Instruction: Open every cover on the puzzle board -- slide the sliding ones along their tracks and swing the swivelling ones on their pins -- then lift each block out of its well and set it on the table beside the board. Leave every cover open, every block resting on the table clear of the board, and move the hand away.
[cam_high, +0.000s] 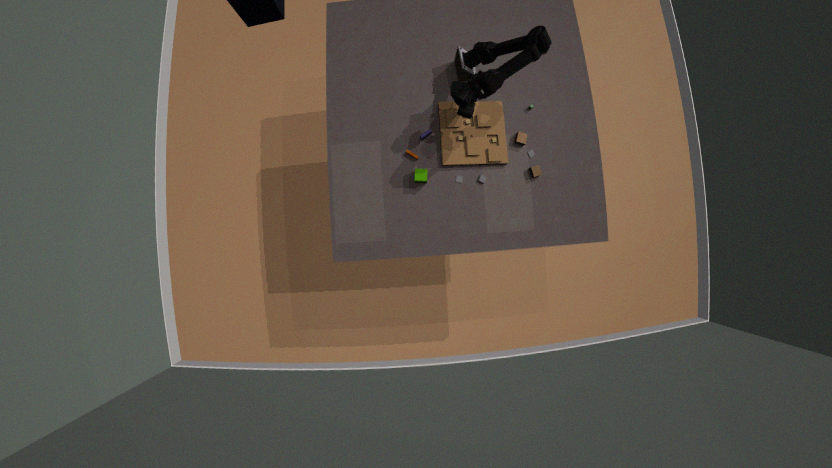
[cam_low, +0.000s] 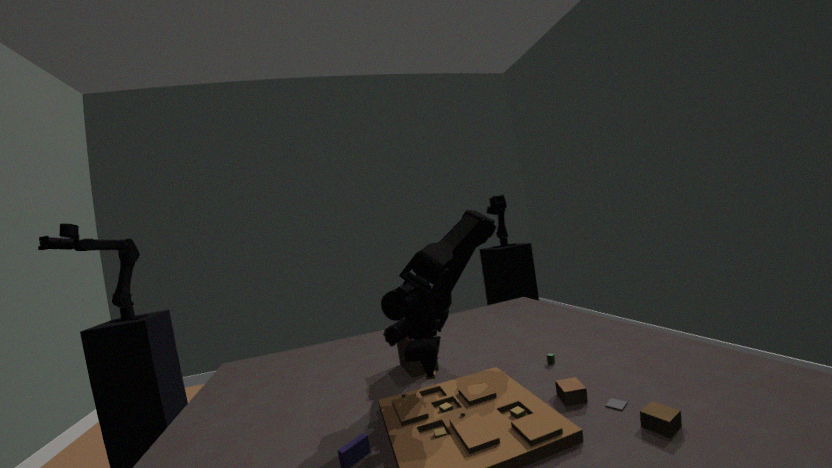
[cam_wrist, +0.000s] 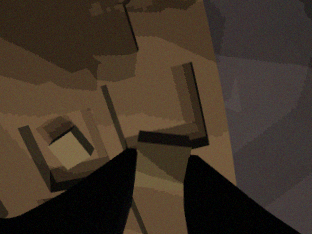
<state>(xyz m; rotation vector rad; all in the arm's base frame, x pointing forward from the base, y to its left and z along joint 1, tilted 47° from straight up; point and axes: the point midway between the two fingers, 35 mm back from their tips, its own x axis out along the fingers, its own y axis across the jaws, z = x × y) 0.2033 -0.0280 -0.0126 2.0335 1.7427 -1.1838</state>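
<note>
My gripper tip is now 10 mm short of the tiny green piece, 320 mm to the right of it and 50 mm above it. Also, from my gripper tip: orange stick 190 mm ahead, 260 mm to the right, 50 mm below; then green cube 290 mm ahead, 240 mm to the right, 40 mm below; then purple piece 100 mm ahead, 190 mm to the right, 50 mm below.
</note>
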